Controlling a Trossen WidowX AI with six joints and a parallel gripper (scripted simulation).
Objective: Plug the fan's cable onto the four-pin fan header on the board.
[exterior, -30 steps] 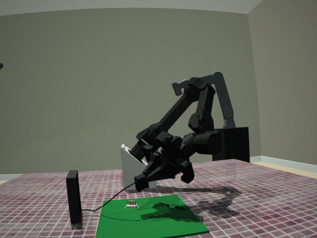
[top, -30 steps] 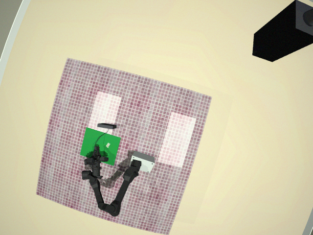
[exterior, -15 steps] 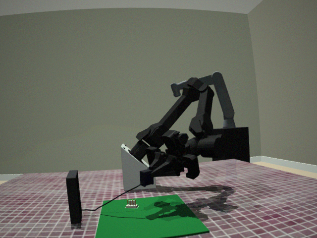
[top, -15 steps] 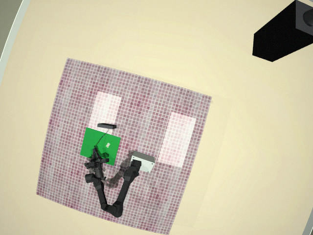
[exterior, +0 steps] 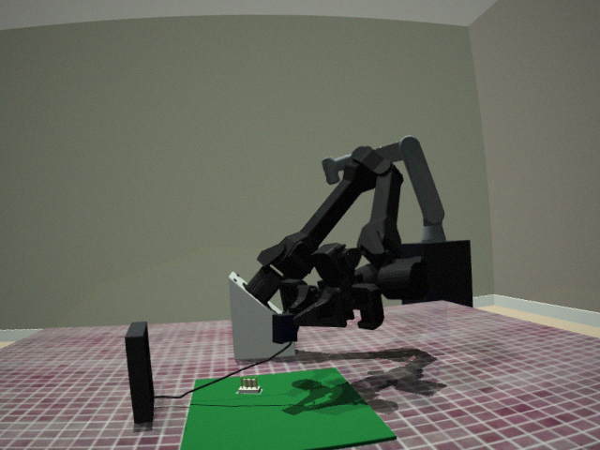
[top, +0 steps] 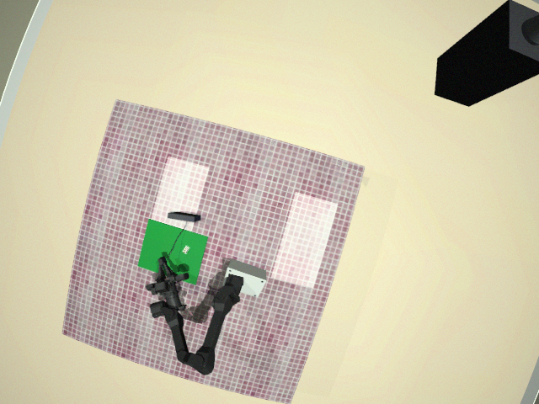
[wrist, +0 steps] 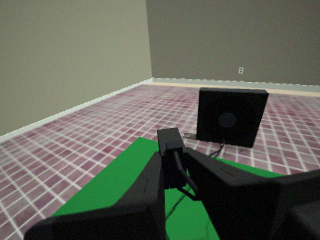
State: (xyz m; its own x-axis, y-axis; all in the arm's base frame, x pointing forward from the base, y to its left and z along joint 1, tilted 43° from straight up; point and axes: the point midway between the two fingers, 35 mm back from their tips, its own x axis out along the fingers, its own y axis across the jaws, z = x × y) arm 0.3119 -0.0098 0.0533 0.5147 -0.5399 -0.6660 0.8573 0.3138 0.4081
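Right now the dark plug is 1 cm below my gripper tip. The rest, counted from my gripper tip: fan (20 cm to the right, 6 cm below, 5 cm behind); green board (13 cm below, 3 cm to the right).
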